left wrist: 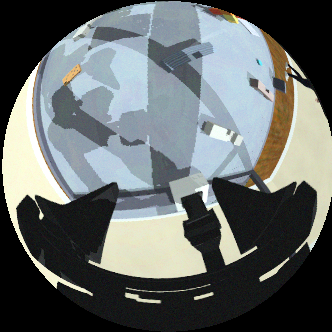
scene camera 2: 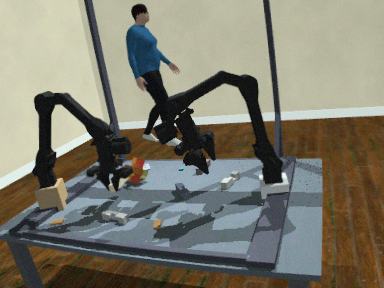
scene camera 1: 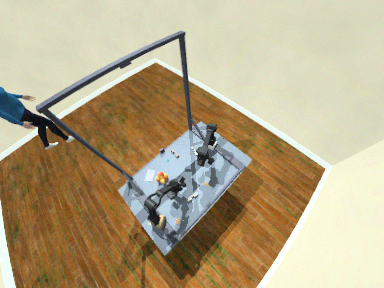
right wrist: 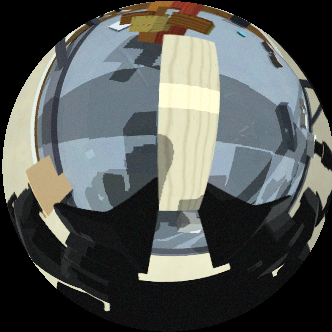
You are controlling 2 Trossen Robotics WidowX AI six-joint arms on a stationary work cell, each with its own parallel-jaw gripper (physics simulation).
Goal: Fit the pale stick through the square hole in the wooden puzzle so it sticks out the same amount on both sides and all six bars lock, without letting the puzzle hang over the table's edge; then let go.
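Places are measured from the left arm's base along level axes (x ahead, y left, z up), in centimetres.
Where they show: left gripper, between the fingertips: (left wrist: 164, 185) (scene camera 2: 211, 166); right gripper, between the fingertips: (scene camera 2: 113, 191) (scene camera 1: 177, 192) (right wrist: 176, 181); left arm's base, origin of its link: (left wrist: 191, 199) (scene camera 2: 273, 179) (scene camera 1: 211, 142); right arm's base, origin of its link: (scene camera 2: 48, 184) (scene camera 1: 156, 220).
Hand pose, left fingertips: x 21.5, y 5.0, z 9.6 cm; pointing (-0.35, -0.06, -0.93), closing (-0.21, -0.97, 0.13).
Note:
Things, the pixels of their top centre, and the offset from my left fingertips. Level surfaces: height alone.
- pale stick, centre of its top: (right wrist: 190, 119) (scene camera 2: 118, 177) dy -10.7, dx +40.0, dz -5.2 cm
- white notched block, centre of its top: (right wrist: 208, 228) (scene camera 2: 114, 213) dy +7.3, dx +36.9, dz -11.8 cm
- table, height of its surface: dz -14.6 cm
- white sheet, centre of its top: (scene camera 1: 150, 175) dy -41.2, dx +42.3, dz -14.0 cm
The pale stick (right wrist: 189, 125) (scene camera 2: 114, 185) points away from my right gripper (right wrist: 176, 181) (scene camera 2: 119, 180) (scene camera 1: 179, 185), which is shut on its near end. The puzzle of red, orange, yellow and brown bars (right wrist: 150, 24) (scene camera 2: 136, 170) (scene camera 1: 161, 177) (left wrist: 231, 18) stands on the table beyond the stick. In the right wrist view the stick's far end overlaps the lower part of the puzzle; its square hole does not show, and I cannot tell whether they touch. My left gripper (left wrist: 164, 185) (scene camera 2: 209, 164) (scene camera 1: 205, 163) is open and empty, high over the table, well apart from the puzzle.
A white notched block (scene camera 2: 115, 217), a blue-grey one (left wrist: 175, 60), a pale one (left wrist: 220, 132) and a pinkish one (left wrist: 261, 89) lie on the table (scene camera 2: 300, 240). Orange pieces (scene camera 2: 157, 223) (left wrist: 72, 74) lie near the front. A white sheet (scene camera 1: 149, 175) lies beside the puzzle.

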